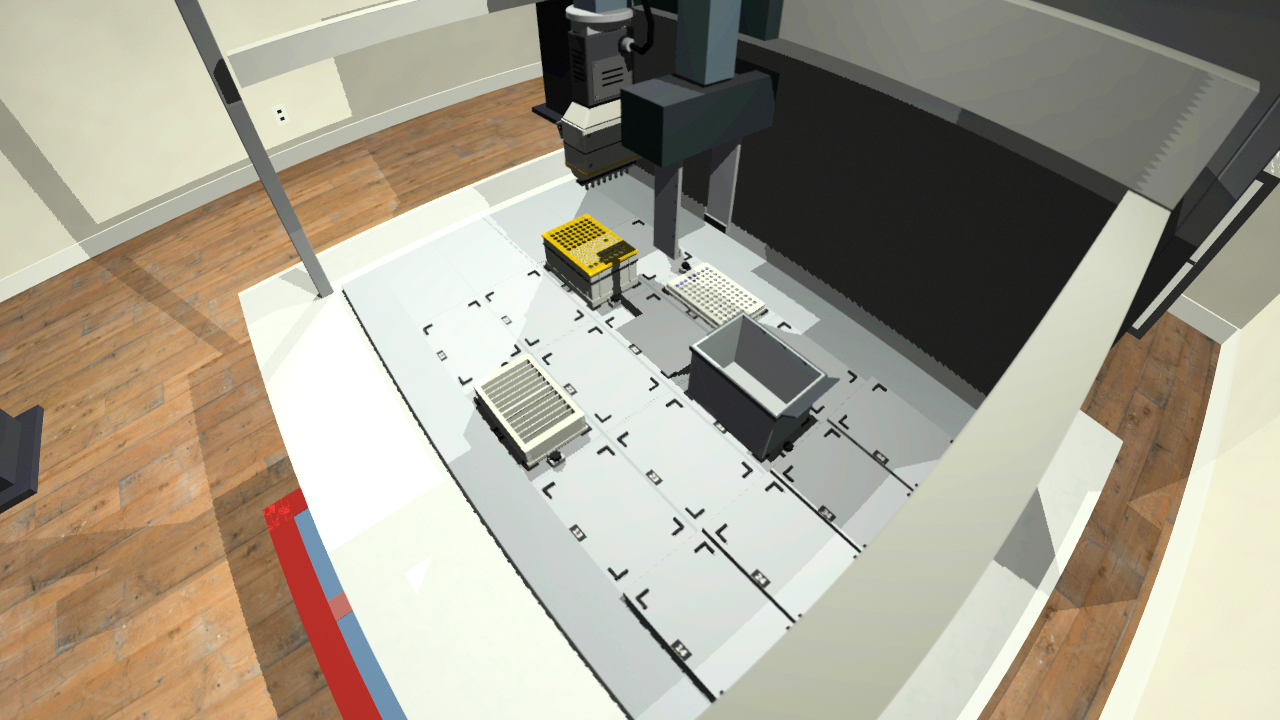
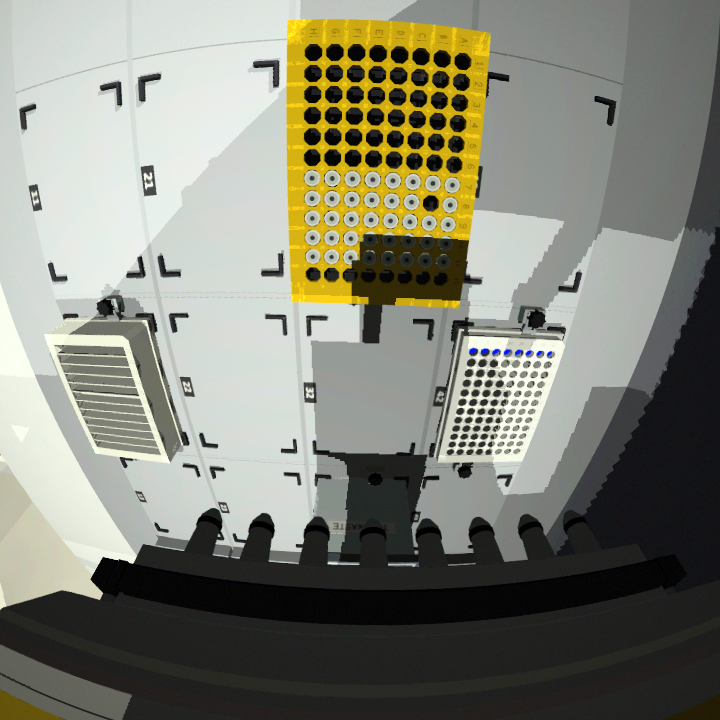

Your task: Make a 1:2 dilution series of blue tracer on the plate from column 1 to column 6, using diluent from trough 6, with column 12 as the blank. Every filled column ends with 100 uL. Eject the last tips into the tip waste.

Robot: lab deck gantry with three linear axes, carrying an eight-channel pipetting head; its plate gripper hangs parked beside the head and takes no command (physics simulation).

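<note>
The pipetting head (image 1: 595, 143) (image 2: 376, 604) hangs high behind the tip rack; its nozzles (image 2: 372, 537) are bare. The parked plate gripper (image 1: 692, 239) hangs beside it with two fingers apart, nothing between them. The yellow tip rack (image 1: 588, 243) (image 2: 298, 201) has columns 1 to 6 and 12 empty; columns 7 to 11 hold tips, with one hole empty at B8. The white plate (image 1: 716, 295) (image 2: 552, 402) shows blue in column 1; no blue shows in its other columns. The cream trough reservoir (image 1: 556, 434) (image 2: 153, 402) shows no readable liquid. The grey tip waste (image 1: 729, 407) stands beside the plate.
Deck slots have black corner marks and number labels. A dark rear panel (image 1: 895, 214) stands behind the deck. A pale frame beam (image 1: 966, 501) crosses the right foreground, and a grey post (image 1: 268, 170) stands at the left. Shadows fall across the tip rack and plate.
</note>
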